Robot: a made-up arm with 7 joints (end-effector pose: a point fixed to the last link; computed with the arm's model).
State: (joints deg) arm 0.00 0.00 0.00 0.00 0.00 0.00 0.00
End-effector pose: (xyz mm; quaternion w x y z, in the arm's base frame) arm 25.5 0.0 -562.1 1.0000 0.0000 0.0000 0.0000
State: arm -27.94 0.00 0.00 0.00 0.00 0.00 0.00
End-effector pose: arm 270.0 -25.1 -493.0 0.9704 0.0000 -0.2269 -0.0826
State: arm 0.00 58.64 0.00 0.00 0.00 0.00 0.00
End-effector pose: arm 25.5 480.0 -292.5 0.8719 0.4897 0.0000 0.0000
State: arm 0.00 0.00 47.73 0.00 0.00 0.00 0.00
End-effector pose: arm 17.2 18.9 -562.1 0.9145 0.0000 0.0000 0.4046
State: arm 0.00 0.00 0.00 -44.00 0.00 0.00 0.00
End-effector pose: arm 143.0 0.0 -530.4 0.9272 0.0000 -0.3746 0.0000
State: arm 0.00 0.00 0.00 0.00 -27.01 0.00 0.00
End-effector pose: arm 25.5 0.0 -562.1 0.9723 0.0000 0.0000 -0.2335
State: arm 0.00 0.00 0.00 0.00 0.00 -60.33 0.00
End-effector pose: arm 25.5 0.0 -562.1 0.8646 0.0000 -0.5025 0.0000
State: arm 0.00 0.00 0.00 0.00 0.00 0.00 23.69
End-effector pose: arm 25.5 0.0 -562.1 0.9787 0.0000 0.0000 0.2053
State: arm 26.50 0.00 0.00 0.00 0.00 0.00 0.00
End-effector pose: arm -212.9 -15.1 -520.6 0.9734 0.0000 0.2154 0.0784
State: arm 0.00 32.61 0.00 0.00 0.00 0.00 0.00
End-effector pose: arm 25.5 302.9 -473.5 0.9598 0.2808 0.0000 0.0000
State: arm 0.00 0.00 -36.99 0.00 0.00 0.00 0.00
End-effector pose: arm 20.4 -15.3 -562.1 0.9484 0.0000 0.0000 -0.3172
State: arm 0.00 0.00 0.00 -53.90 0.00 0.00 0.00
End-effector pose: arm 163.8 0.0 -511.6 0.8914 0.0000 -0.4532 0.0000
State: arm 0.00 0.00 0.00 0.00 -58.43 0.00 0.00
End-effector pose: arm 25.5 0.0 -562.1 0.8728 0.0000 0.0000 -0.4881
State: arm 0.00 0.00 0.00 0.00 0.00 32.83 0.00
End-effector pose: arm 25.5 0.0 -562.1 0.9592 0.0000 0.2826 0.0000
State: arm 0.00 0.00 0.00 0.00 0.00 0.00 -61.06
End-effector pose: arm 25.5 0.0 -562.1 0.8614 0.0000 0.0000 -0.5080
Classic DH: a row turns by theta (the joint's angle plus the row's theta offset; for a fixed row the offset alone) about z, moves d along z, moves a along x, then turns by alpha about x. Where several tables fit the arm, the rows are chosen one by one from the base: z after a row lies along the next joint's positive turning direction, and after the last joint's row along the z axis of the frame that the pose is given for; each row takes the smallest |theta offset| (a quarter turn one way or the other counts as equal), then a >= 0, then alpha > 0; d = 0 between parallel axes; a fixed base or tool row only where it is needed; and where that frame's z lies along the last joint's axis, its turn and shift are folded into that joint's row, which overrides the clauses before.
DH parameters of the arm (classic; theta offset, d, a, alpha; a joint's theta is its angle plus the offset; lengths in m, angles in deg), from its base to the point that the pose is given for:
base (fixed): 0 0 0 -70
joint 1: 90 0 0 90
joint 2: 70 0 0 -90
joint 3: -90 -0.4009 0.045 -90
joint 4: 0 0 -0.0195 90
joint 5: 0 -0.1612 0 -90
joint 6: 0 0 0 90
joint 7: 0 0 0 0

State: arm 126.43 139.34 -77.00 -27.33 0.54 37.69 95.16
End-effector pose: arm 135.0 542.5 61.2 0.2205 0.5284 0.4399 -0.6919
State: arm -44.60 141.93 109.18 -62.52 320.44 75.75 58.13
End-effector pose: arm -325.6 224.5 343.9 0.3554 0.0207 0.7132 -0.6038
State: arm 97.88 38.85 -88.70 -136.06 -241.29 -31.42 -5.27
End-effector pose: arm -334.9 -75.9 17.5 0.3875 -0.1921 0.2890 0.8541
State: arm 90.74 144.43 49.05 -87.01 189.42 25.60 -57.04
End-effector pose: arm 368.4 297.7 -39.7 0.9399 -0.2514 -0.2237 -0.0571
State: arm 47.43 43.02 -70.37 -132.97 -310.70 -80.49 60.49
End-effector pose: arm -214.7 63.6 -272.3 0.1792 -0.6594 -0.3808 0.6230
